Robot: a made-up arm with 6 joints.
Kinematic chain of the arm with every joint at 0, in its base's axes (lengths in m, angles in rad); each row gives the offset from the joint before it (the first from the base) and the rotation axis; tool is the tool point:
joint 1: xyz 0 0 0.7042 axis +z
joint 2: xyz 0.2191 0 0 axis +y
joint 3: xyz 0 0 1.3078 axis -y
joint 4: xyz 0 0 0.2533 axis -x
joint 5: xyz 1.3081 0 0 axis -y
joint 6: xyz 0.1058 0 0 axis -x
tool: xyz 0 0 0
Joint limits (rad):
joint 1: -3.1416..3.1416
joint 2: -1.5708..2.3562
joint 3: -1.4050..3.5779
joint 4: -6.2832..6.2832
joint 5: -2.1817..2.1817
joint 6: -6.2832..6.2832
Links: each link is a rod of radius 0.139 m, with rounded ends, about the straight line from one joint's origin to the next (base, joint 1, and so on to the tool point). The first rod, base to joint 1, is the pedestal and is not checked.
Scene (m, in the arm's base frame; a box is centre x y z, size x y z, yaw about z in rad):
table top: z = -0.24
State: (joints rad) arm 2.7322 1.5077 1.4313 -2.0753 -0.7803 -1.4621
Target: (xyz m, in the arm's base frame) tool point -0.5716 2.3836 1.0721
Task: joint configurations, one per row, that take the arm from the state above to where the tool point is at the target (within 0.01 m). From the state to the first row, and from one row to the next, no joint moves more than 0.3 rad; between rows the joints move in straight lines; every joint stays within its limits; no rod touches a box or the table.
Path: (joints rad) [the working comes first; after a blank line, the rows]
Joints at the target: 1.7769 2.0161 2.5277 -2.1243 -0.9209 -1.4621
Straight joint move there: clear.

1: 2.4934 1.6348 1.7054 -2.0875 -0.8155 -1.4621
2: 2.2546 1.7619 1.9795 -2.0998 -0.8506 -1.4621
3: 2.0157 1.8890 2.2536 -2.1120 -0.8858 -1.4621
4: 1.7769 2.0161 2.5277 -2.1243 -0.9209 -1.4621

